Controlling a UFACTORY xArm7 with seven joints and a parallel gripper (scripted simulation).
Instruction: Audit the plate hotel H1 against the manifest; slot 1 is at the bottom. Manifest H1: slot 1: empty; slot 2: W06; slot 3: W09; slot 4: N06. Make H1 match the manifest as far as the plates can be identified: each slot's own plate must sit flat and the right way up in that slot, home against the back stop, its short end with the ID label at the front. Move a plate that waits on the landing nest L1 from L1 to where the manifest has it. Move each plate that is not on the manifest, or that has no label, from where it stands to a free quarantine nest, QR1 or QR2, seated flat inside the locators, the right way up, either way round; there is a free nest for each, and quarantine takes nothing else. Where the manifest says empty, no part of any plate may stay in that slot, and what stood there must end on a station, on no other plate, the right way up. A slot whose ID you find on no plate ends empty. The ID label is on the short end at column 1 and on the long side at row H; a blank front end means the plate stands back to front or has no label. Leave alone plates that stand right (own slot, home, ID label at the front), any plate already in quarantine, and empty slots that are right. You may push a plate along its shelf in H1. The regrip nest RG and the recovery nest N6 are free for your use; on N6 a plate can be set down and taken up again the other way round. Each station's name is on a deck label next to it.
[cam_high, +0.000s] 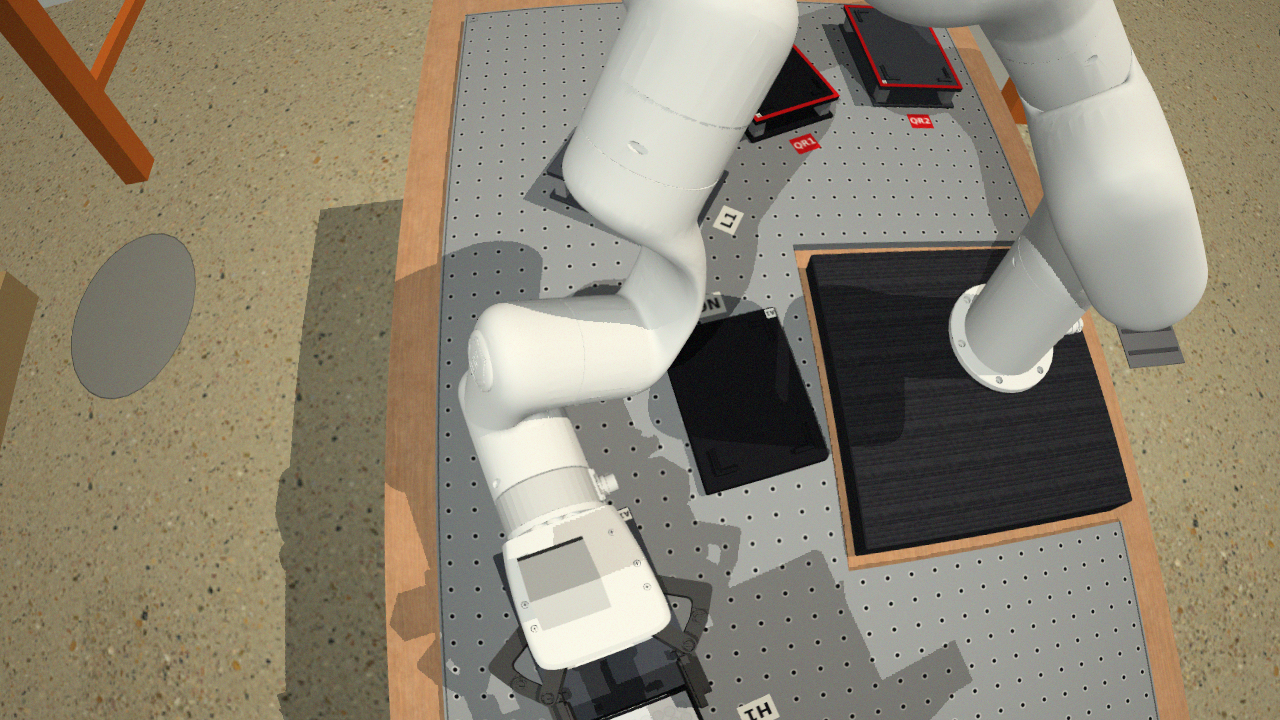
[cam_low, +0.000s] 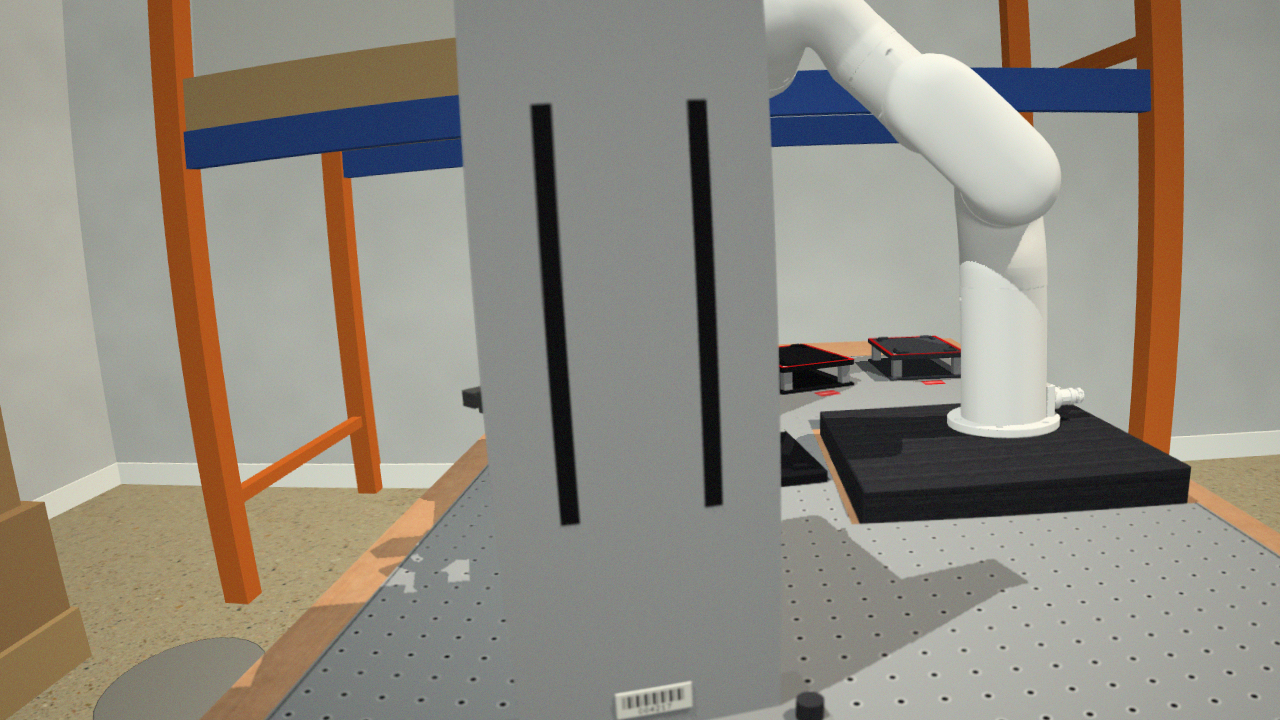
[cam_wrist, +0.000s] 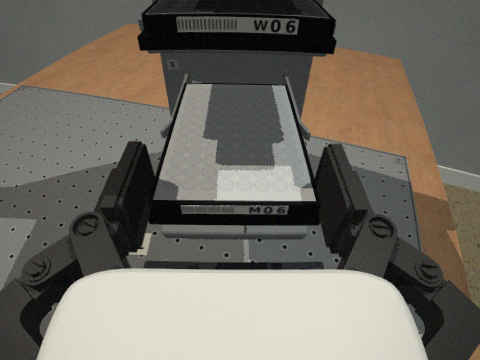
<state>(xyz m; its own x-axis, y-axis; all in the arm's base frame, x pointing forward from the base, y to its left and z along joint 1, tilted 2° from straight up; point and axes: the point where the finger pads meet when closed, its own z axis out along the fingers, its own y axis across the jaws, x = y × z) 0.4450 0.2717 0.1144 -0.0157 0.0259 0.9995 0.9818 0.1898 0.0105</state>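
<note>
The white well plate is 10 mm behind my hand, 50 mm to the left of it and 20 mm below it. Round my hand: H1 deck label (100 mm behind, 30 mm to the left, 140 mm below); plate hotel H1 (30 mm behind, 170 mm to the left, 60 mm above); regrip nest RG (20 mm ahead, 80 mm to the right, 80 mm below).
</note>
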